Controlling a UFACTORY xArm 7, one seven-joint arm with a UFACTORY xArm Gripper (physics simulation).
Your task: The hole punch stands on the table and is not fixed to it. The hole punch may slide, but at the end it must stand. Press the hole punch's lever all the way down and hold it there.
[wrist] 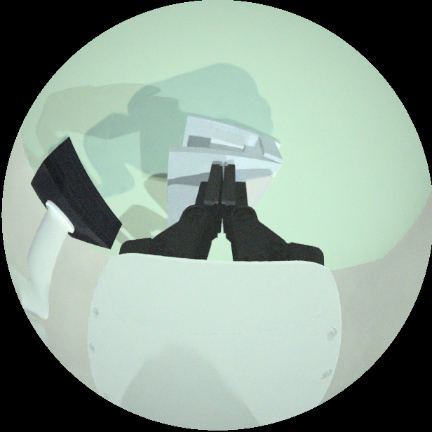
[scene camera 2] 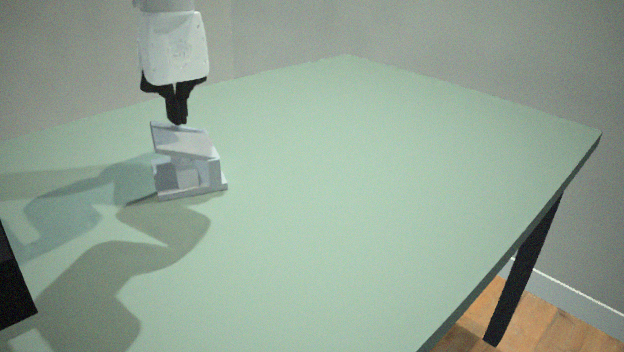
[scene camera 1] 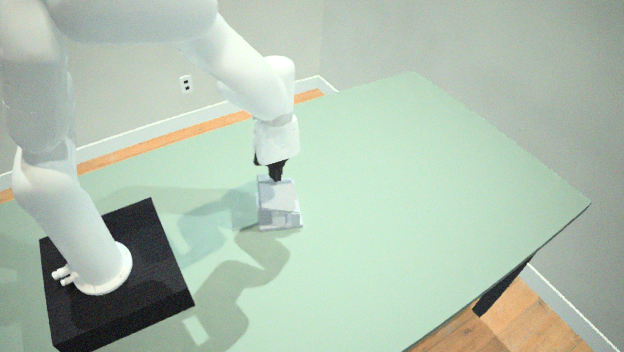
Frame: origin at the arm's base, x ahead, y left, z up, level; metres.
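Seen in the pictures: gripper, fingertip midpoint: [scene camera 2: 178, 122] [scene camera 1: 275, 178]; arm's base at its link origin: [scene camera 1: 102, 268].
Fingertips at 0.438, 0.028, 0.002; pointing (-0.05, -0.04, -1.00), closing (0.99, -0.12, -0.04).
Offsets run from my fingertips to a thing's top centre, as dx, dy, dz. Level surfaces: height alone.
The light grey hole punch @(-0.015, -0.035, +0.005) [scene camera 1: 270, 220] [scene camera 2: 215, 172] [wrist: 227, 137] stands upright on the table. Its wide lever @(-0.015, -0.035, +0.005) [scene camera 1: 279, 197] [scene camera 2: 182, 142] [wrist: 187, 165] is tilted, with an open gap between it and the base in the scene camera 2 view. My gripper [scene camera 1: 275, 179] [scene camera 2: 177, 121] [wrist: 224, 180] is shut and empty, pointing down. Its fingertips are at the lever's far edge, near the middle of its width. Whether they touch the lever cannot be told for certain. The fingers hide part of the lever in the wrist view.
The green table @(dz -0.080) [scene camera 1: 400, 200] [scene camera 2: 350, 200] carries the black base block [scene camera 1: 150, 250] [scene camera 2: 12, 290] [wrist: 75, 195] of the arm, left of the hole punch in the scene views. The table's right edge and a dark leg [scene camera 2: 522, 270] show in the scene camera 2 view.
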